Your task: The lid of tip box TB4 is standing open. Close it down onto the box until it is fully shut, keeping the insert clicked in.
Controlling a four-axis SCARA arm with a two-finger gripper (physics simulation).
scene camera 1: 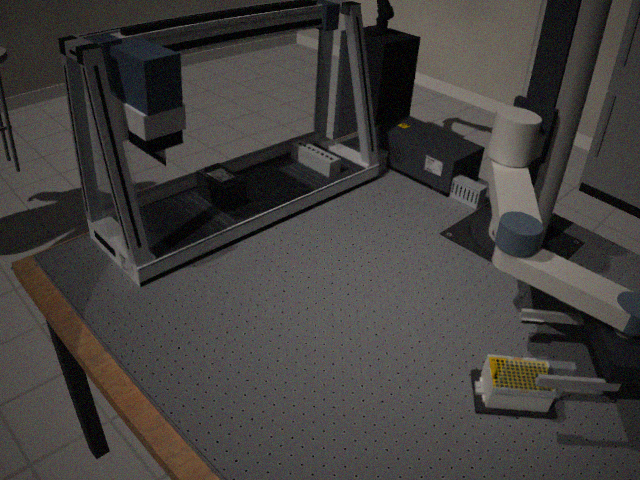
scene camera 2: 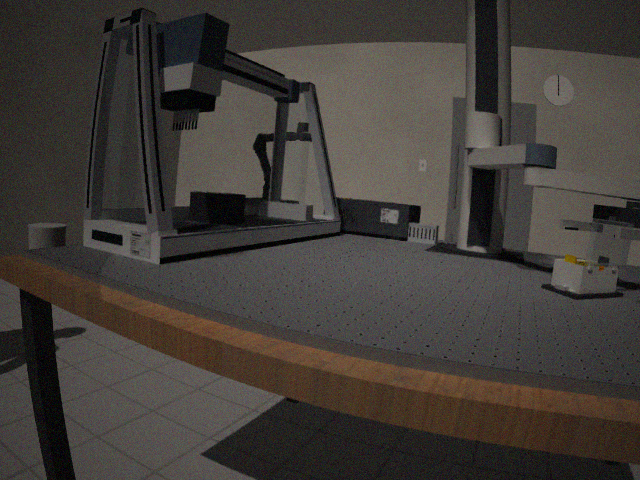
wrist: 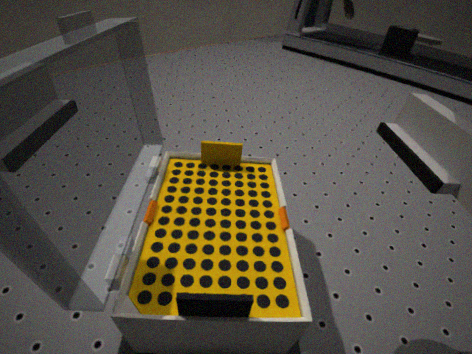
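Pixels of known places: gripper, fingertip midpoint: [scene camera 1: 528, 345] [scene camera 2: 588, 228] [wrist: 235, 97]; arm's base at its link origin: [scene camera 2: 478, 256].
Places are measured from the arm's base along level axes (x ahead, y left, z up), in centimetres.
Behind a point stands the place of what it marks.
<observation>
The white tip box [scene camera 1: 516, 401] {x 53.3, y 29.8, z 4.4 cm} [scene camera 2: 583, 279] {x 56.2, y 26.2, z 4.9 cm} [wrist: 215, 334] {x 45.6, y 32.3, z 5.7 cm} stands on a dark base at the right. Its yellow insert [scene camera 1: 519, 375] {x 49.8, y 27.5, z 7.0 cm} [wrist: 220, 220] {x 49.3, y 27.8, z 7.0 cm} lies level inside the rim, with orange clips [wrist: 151, 212] {x 52.4, y 30.3, z 7.3 cm} [wrist: 284, 218] {x 46.3, y 25.3, z 7.3 cm} at both long sides. The clear lid [scene camera 1: 562, 365] {x 52.0, y 34.3, z 16.3 cm} [scene camera 2: 589, 241] {x 57.2, y 26.2, z 12.0 cm} [wrist: 116, 240] {x 51.6, y 32.9, z 8.0 cm} stands open, roughly upright, on the hinge side. My gripper [scene camera 1: 531, 348] {x 49.6, y 26.9, z 14.2 cm} [wrist: 227, 145] is open and empty. In the wrist view one finger shows through the lid at the left, the other is over the table beyond the box's right side. Whether a finger touches the lid cannot be told.
A gantry machine [scene camera 1: 258, 222] {x 51.0, y -45.0, z 4.4 cm} [scene camera 2: 248, 237] {x 56.7, y -45.0, z 4.2 cm} stands at the back left of the perforated table. A dark labelled case [scene camera 1: 431, 155] {x -3.5, y -32.9, z 11.6 cm} [scene camera 2: 372, 217] {x -3.5, y -37.4, z 7.7 cm} and a small slotted white block [scene camera 1: 467, 191] {x -4.5, y -19.4, z 5.3 cm} [scene camera 2: 422, 233] {x -4.4, y -20.0, z 4.4 cm} stand near the arm's column [scene camera 1: 573, 93] {x 4.5, y 6.1, z 45.2 cm} [scene camera 2: 504, 77] {x 5.1, y 5.5, z 55.8 cm}. A wooden edge [scene camera 1: 103, 372] {x 103.2, y -28.6, z 0.0 cm} [scene camera 2: 310, 372] {x 105.0, y -5.2, z -0.5 cm} borders the table.
</observation>
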